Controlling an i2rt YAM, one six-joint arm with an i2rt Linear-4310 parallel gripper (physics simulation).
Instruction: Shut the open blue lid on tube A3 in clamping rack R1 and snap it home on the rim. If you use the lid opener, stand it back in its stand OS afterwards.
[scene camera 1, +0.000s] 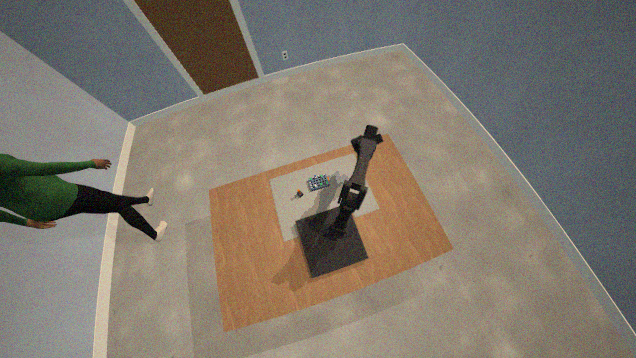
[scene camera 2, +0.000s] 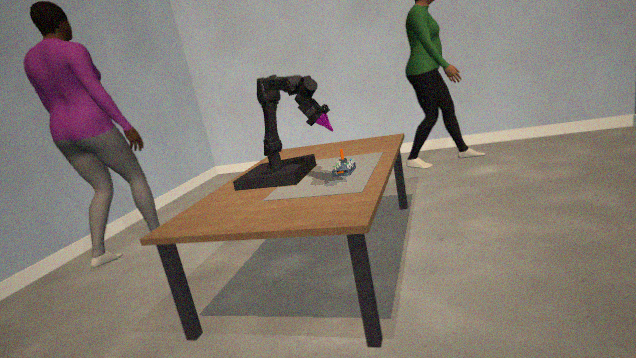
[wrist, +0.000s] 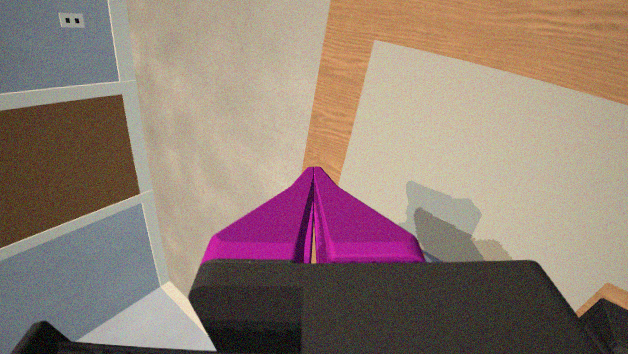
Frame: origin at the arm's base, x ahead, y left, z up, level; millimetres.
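Where they show: gripper, fingertip midpoint: (scene camera 1: 355, 145) (scene camera 2: 332, 131) (wrist: 314, 177); arm's base at its link origin: (scene camera 1: 336, 232) (scene camera 2: 277, 168).
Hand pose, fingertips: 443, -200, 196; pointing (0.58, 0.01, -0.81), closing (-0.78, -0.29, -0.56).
Observation:
Things, the pixels of their top centre, and the offset from my fingertips, as dx, dy, dz. Level surfaces: height alone.
- clamping rack at its top centre: (scene camera 2: 342, 159) (scene camera 1: 319, 179) -91, +245, -188
- pale mat at its surface level: dz -252
- lid opener at its top centre: (scene camera 2: 341, 149) -152, +387, -167
- wooden table at its surface level: dz -255
My gripper (scene camera 2: 332, 130) (wrist: 314, 177) has magenta fingers that are shut with their tips together and nothing between them. It is high above the table, apart from the rack. The clamping rack (scene camera 1: 318, 183) (scene camera 2: 344, 168) is small and blue-grey with several tubes, and stands on the pale mat (scene camera 1: 291, 225) (scene camera 2: 300, 193) (wrist: 475, 110). Tube A3 and its blue lid are too small to tell apart. The lid opener (scene camera 2: 342, 153) shows as an upright orange piece by the rack. Its stand (scene camera 1: 299, 193) shows as a small dark and orange thing beside the rack.
The wooden table (scene camera 1: 250, 260) (scene camera 2: 225, 220) (wrist: 330, 115) carries the arm's dark base (scene camera 1: 325, 255) (scene camera 2: 250, 181). A person in green (scene camera 1: 40, 195) (scene camera 2: 424, 40) and a person in magenta (scene camera 2: 75, 90) are beyond the table. The arm's shadow falls on the mat.

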